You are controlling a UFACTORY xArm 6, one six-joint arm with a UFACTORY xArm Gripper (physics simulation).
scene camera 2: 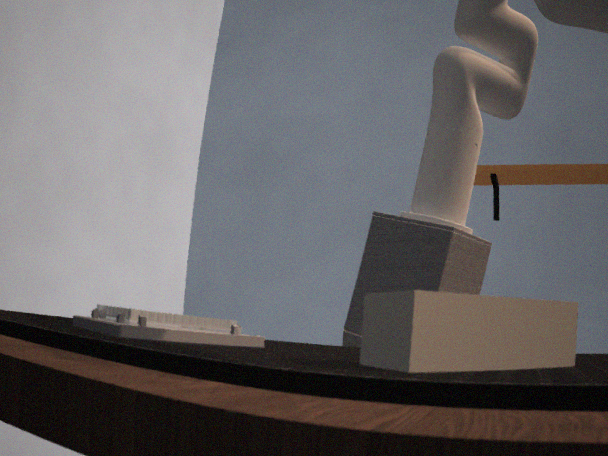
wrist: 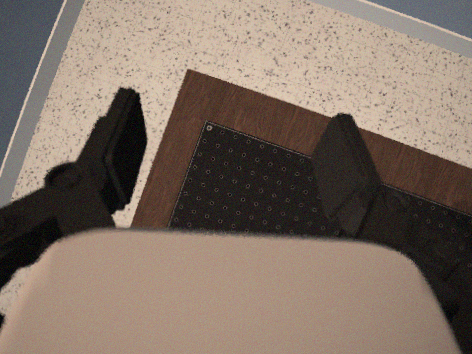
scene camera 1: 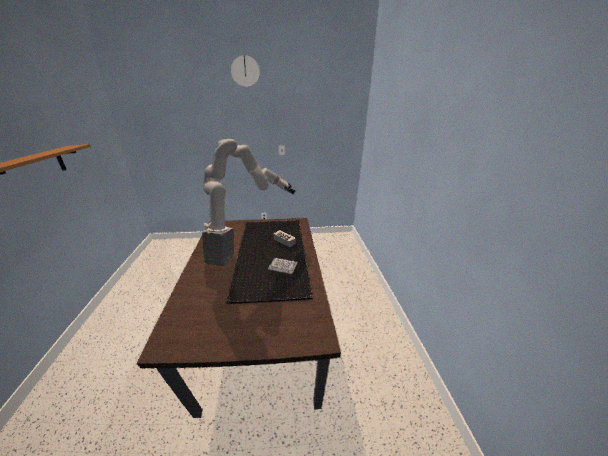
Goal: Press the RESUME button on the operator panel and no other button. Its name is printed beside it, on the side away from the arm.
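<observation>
A pale box with dark marks on top stands on the black mat, towards its far end in scene camera 1. A low, light grey plate with raised parts lies nearer that camera. I cannot tell which is the operator panel; button names are too small to read and the RESUME button cannot be made out. My gripper is open and empty, high above the far part of the table. It does not show in scene camera 2. Neither the box nor the plate shows in the wrist view.
The black perforated mat lies on the brown table. The arm's grey base block stands left of the mat in scene camera 1. An orange shelf is on the wall.
</observation>
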